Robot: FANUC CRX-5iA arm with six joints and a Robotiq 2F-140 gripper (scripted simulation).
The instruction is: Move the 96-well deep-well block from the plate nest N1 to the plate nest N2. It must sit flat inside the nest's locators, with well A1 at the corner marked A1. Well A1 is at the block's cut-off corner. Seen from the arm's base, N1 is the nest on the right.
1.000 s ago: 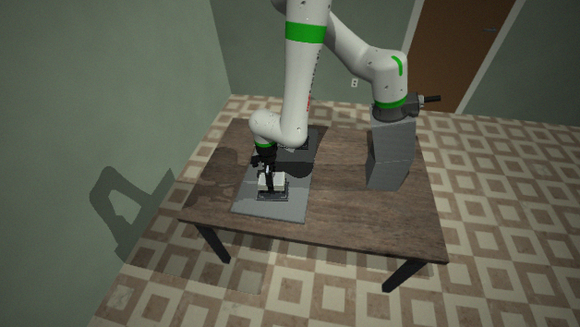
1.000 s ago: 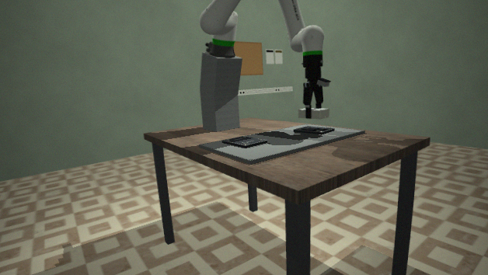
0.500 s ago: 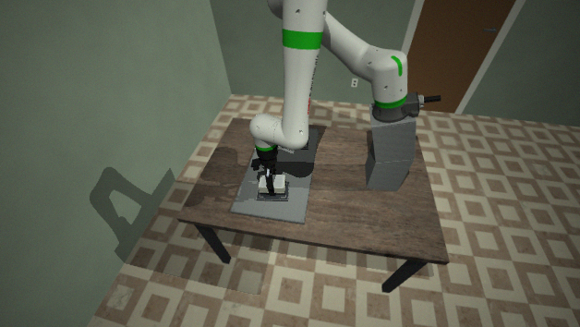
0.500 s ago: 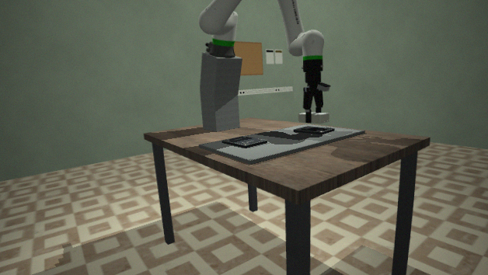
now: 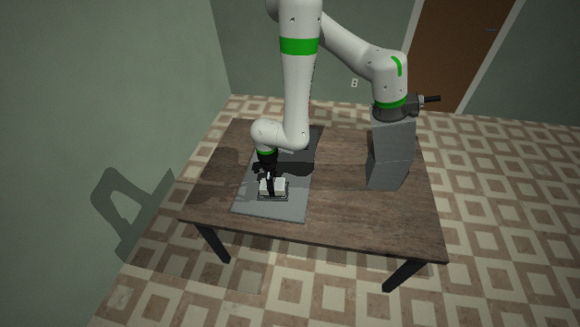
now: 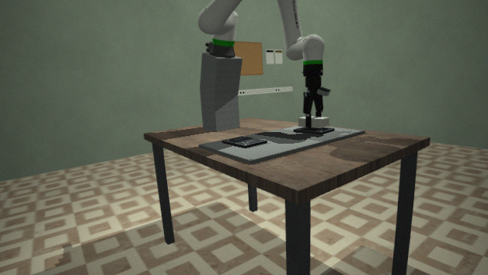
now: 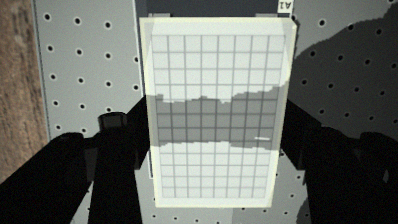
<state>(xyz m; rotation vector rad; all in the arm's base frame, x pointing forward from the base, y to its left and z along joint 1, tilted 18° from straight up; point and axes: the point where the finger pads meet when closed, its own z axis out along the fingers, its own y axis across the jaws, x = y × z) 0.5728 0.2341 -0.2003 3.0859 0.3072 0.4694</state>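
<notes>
The white 96-well deep-well block is 10 mm below my hand. Also, from my hand: plate nest: 50 mm below.
</notes>
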